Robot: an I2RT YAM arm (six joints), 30 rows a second.
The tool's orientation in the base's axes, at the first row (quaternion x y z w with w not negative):
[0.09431 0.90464 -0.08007 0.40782]
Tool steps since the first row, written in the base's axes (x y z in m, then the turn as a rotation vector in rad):
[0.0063 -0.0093 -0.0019 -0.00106 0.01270 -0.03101]
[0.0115 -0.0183 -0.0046 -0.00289 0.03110 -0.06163]
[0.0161 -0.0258 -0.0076 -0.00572 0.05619 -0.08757]
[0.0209 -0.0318 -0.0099 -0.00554 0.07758 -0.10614]
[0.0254 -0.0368 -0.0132 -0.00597 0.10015 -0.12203]
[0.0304 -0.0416 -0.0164 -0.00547 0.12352 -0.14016]
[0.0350 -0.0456 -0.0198 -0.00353 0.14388 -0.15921]
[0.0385 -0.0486 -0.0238 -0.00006 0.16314 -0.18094]
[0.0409 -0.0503 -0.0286 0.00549 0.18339 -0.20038]
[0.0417 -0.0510 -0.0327 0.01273 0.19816 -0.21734]
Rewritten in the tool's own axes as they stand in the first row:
[-0.0036 -0.0074 0.0079 0.02538 0.01417 0.01671]
[-0.0059 -0.0147 0.0154 0.05156 0.03365 0.03135]
[-0.0075 -0.0207 0.0223 0.07557 0.05907 0.04072]
[-0.0095 -0.0252 0.0286 0.09169 0.08111 0.04826]
[-0.0104 -0.0288 0.0352 0.10631 0.10397 0.05335]
[-0.0118 -0.0320 0.0419 0.12210 0.12797 0.06039]
[-0.0126 -0.0346 0.0484 0.13733 0.14946 0.06975]
[-0.0122 -0.0364 0.0542 0.15346 0.17043 0.08221]
[-0.0103 -0.0372 0.0594 0.16663 0.19269 0.09445]
[-0.0078 -0.0374 0.0629 0.17625 0.20987 0.10751]

